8 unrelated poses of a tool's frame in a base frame.
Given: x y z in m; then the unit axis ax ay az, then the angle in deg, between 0 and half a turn.
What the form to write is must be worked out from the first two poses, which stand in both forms.
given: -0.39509 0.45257 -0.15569 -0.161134 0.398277 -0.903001 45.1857
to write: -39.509 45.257 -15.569 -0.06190 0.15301 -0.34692 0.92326
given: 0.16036 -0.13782 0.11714 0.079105 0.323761 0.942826 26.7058
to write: 16.036 -13.782 11.714 0.01827 0.07477 0.21774 0.97297
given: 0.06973 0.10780 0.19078 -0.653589 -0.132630 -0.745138 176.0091
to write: 6.973 10.780 19.078 -0.65319 -0.13255 -0.74469 0.03482
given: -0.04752 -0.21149 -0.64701 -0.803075 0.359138 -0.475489 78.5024
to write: -4.752 -21.149 -64.701 -0.50812 0.22723 -0.30085 0.77438
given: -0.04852 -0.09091 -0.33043 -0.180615 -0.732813 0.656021 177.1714
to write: -4.852 -9.091 -33.043 -0.18056 -0.73259 0.65582 0.02468
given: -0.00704 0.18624 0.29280 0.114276 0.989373 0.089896 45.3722
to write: -0.704 18.624 29.280 0.04407 0.38158 0.03467 0.92263
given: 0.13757 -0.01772 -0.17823 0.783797 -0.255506 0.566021 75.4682
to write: 13.757 -1.772 -17.823 0.47968 -0.15637 0.34640 0.79086
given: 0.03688 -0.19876 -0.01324 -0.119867 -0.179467 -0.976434 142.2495
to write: 3.688 -19.876 -1.324 -0.11342 -0.16982 -0.92393 0.32351
